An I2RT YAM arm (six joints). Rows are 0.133 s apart.
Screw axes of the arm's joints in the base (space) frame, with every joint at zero. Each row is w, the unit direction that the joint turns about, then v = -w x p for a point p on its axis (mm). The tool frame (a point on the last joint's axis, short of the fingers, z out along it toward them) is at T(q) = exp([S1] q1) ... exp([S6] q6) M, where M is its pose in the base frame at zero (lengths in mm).
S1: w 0 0 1 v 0.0 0.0 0.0
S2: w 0 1 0 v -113.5 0.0 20.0
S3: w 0 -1 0 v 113.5 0.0 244.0
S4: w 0 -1 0 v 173.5 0.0 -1.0
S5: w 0 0 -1 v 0.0 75.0 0.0
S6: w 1 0 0 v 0.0 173.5 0.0
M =
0 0 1 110.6
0 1 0 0.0
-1 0 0 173.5
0 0 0 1
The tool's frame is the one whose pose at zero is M.
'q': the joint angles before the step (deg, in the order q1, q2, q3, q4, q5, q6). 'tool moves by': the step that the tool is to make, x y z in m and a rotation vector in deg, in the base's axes. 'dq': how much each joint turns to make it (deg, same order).
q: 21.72, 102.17, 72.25, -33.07, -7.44, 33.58
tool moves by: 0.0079, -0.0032, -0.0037, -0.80, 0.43, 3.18
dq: -1.03, 1.90, 1.73, -1.09, -1.34, -4.08
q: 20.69, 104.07, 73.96, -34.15, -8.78, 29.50
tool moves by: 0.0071, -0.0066, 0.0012, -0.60, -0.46, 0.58
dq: -1.33, 0.85, 1.38, -0.62, -0.18, -2.06
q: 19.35, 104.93, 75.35, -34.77, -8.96, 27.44
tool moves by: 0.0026, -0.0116, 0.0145, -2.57, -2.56, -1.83
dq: -1.51, -1.56, 1.19, -1.29, 3.06, -1.17
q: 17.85, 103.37, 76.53, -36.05, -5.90, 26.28
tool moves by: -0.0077, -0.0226, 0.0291, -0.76, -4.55, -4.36
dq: -2.78, -5.49, -0.72, -0.59, 2.53, 0.40
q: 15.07, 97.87, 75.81, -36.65, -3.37, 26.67
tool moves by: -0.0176, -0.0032, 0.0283, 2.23, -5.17, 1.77
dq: 0.08, -6.23, -1.67, 0.94, -1.61, -0.95
